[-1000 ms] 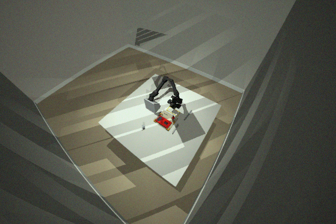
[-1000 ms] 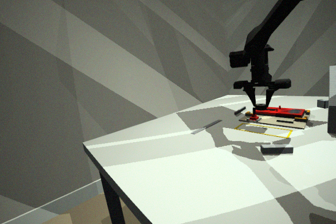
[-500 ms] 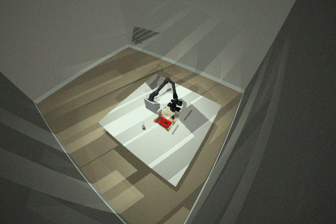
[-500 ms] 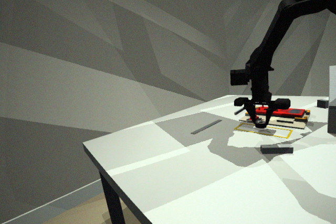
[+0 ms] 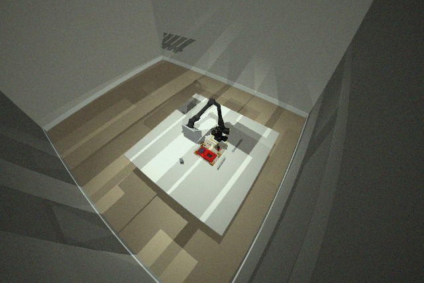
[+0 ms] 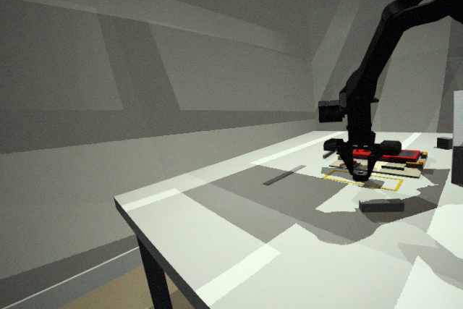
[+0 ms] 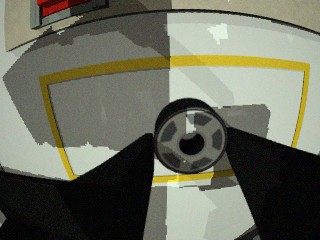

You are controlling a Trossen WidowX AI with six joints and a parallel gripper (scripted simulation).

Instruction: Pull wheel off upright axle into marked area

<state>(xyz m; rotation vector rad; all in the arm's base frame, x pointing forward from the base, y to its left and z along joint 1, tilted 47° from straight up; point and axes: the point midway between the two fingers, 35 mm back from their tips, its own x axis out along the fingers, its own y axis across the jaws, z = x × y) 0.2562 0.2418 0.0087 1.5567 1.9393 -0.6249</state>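
My gripper tip is right at the wheel. Round my gripper tip: thin dark bar 200 mm ahead, 90 mm to the left, 10 mm below.
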